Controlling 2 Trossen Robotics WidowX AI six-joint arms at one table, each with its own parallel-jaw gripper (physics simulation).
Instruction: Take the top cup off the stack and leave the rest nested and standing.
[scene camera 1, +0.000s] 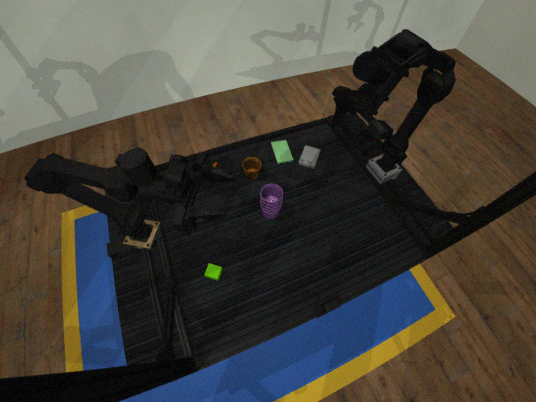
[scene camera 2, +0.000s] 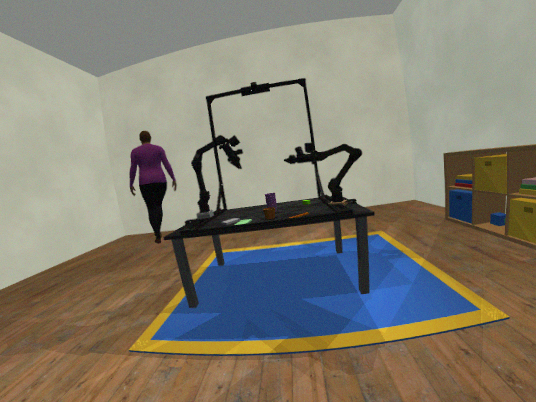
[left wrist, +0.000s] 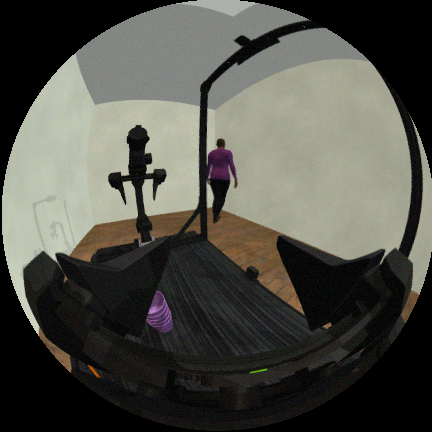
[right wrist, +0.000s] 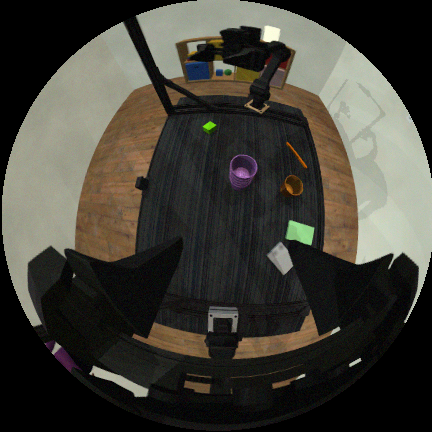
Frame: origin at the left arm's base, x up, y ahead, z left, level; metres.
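Seen in the pictures: left gripper, between the fingertips: (scene camera 1: 230, 196) (scene camera 2: 287, 160) (left wrist: 224, 241) (right wrist: 204, 58); right gripper, between the fingertips: (scene camera 1: 342, 137) (scene camera 2: 240, 168) (left wrist: 139, 201) (right wrist: 237, 244); left arm's base, origin of its link: (scene camera 1: 141, 232) (scene camera 2: 337, 201) (right wrist: 257, 104); right arm's base, origin of its link: (scene camera 1: 385, 164) (scene camera 2: 204, 211) (left wrist: 146, 239) (right wrist: 222, 324).
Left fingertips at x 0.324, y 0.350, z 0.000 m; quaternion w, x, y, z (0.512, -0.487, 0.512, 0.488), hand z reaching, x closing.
Pixels of each thing's top centre, then the offset from my left fingertips to it.
- top cup, centre of its top: (left wrist: 150, 301) (right wrist: 243, 164) (scene camera 1: 270, 193) dx -0.220, dy +0.075, dz +0.165 m
- orange cup, centre of its top: (right wrist: 293, 183) (scene camera 1: 250, 164) (scene camera 2: 269, 208) dx -0.293, dy -0.023, dz +0.331 m
- pale green pad, centre of its top: (right wrist: 300, 232) (scene camera 1: 282, 150) dx -0.343, dy +0.086, dz +0.472 m
- grey box, centre of its top: (right wrist: 282, 258) (scene camera 1: 309, 155) (scene camera 2: 230, 220) dx -0.338, dy +0.208, dz +0.461 m
- orange stick, centre of its top: (right wrist: 296, 153) dx -0.343, dy -0.204, dz +0.294 m
- green block, centre of its top: (scene camera 1: 213, 271) (right wrist: 208, 125) dx -0.325, dy -0.070, dz -0.087 m
A stack of nested purple cups (scene camera 1: 271, 206) (scene camera 2: 270, 200) (left wrist: 163, 320) (right wrist: 242, 181) stands upright near the middle of the table. The top cup (scene camera 1: 271, 191) (right wrist: 243, 165) has its open mouth facing up. My left gripper (scene camera 1: 228, 196) (left wrist: 224, 241) is open and empty, raised above the table to the left of the stack in scene camera 1. Its finger partly hides the stack's left side in the left wrist view. My right gripper (left wrist: 139, 201) (right wrist: 237, 244) is open and empty, high above the table and well apart from the stack, with its fingers tilted downward.
An orange cup (scene camera 1: 251, 168) (right wrist: 291, 186) stands behind the stack in scene camera 1. Beyond are a pale green pad (scene camera 1: 282, 151) and a grey box (scene camera 1: 309, 156). An orange stick (right wrist: 296, 155) and a green block (scene camera 1: 213, 271) (right wrist: 209, 127) also lie there. A person (scene camera 2: 151, 165) is beyond the table.
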